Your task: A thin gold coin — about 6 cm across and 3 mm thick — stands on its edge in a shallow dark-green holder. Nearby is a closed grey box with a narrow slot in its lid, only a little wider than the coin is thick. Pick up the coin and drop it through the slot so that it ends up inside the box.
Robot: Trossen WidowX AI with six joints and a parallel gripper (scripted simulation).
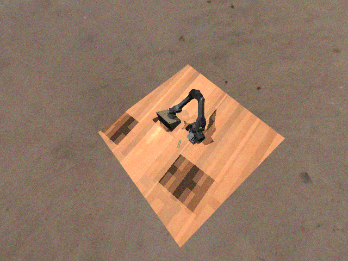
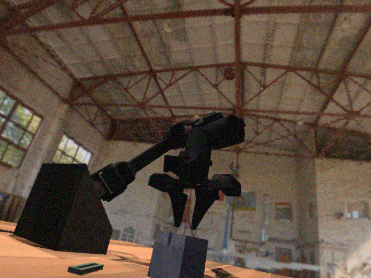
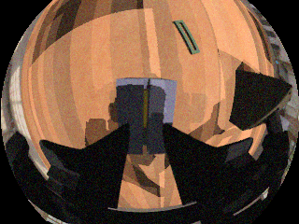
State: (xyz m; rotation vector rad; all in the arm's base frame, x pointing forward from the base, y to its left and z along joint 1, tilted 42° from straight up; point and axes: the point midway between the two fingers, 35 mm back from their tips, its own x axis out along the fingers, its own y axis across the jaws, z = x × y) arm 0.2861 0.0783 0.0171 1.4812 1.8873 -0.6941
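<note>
Now: the gold coin 6 cm below my gripper tip.
</note>
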